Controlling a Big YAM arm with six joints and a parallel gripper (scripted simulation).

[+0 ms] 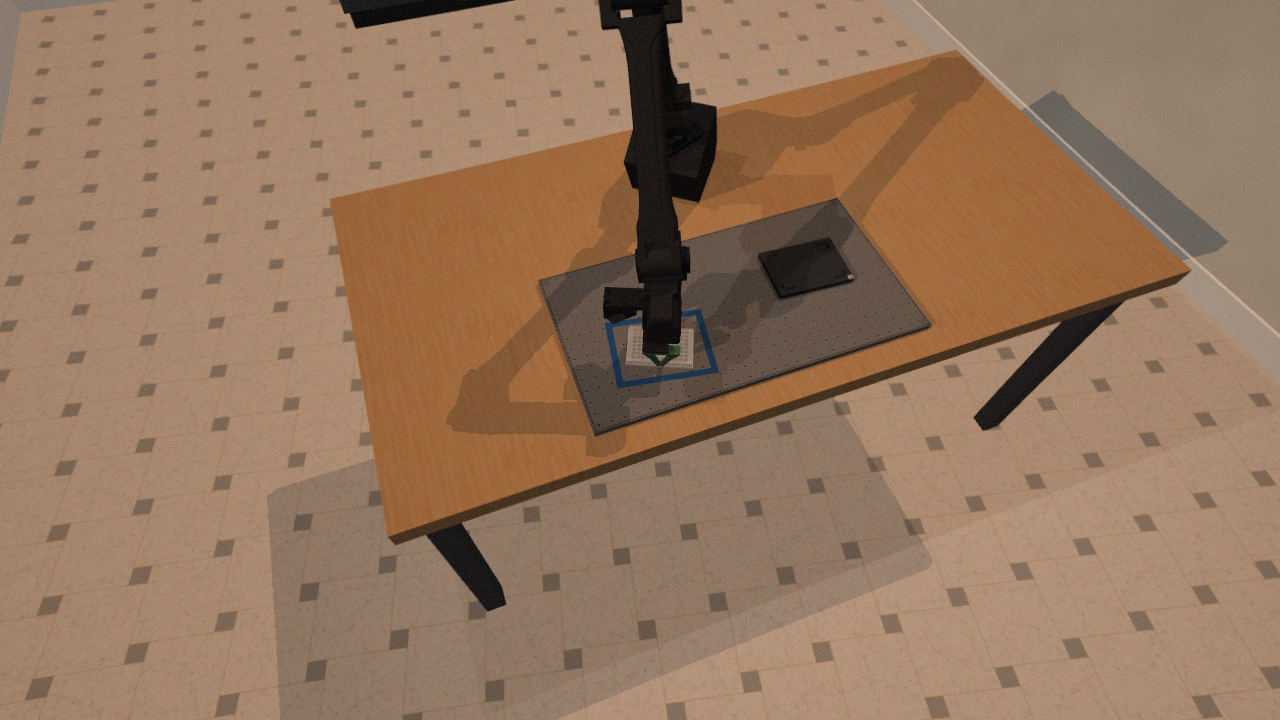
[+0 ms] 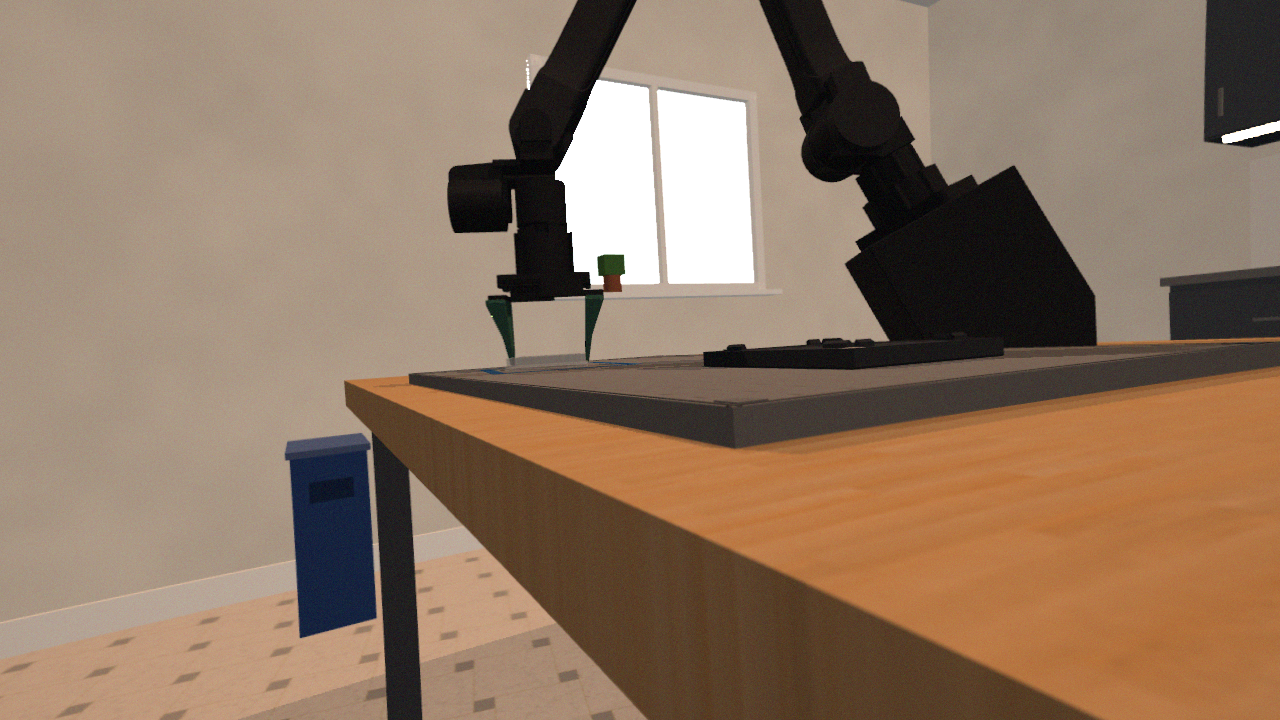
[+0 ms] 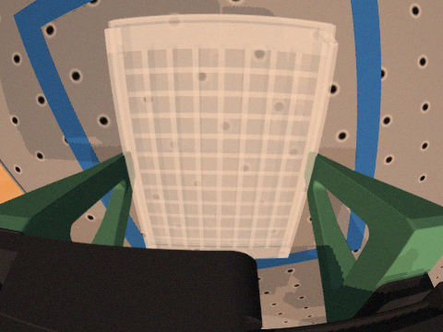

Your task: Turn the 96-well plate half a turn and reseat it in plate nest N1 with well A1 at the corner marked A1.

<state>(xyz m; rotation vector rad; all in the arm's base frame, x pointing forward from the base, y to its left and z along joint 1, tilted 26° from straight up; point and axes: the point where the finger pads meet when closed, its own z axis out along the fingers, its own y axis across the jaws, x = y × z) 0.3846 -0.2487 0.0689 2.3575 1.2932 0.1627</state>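
Now: hand 370 mm to the right of the black plate nest N1 and 10 mm above it. Round my hand: A1 label (70 mm ahead, 420 mm to the left); then 96-well plate (10 mm below).
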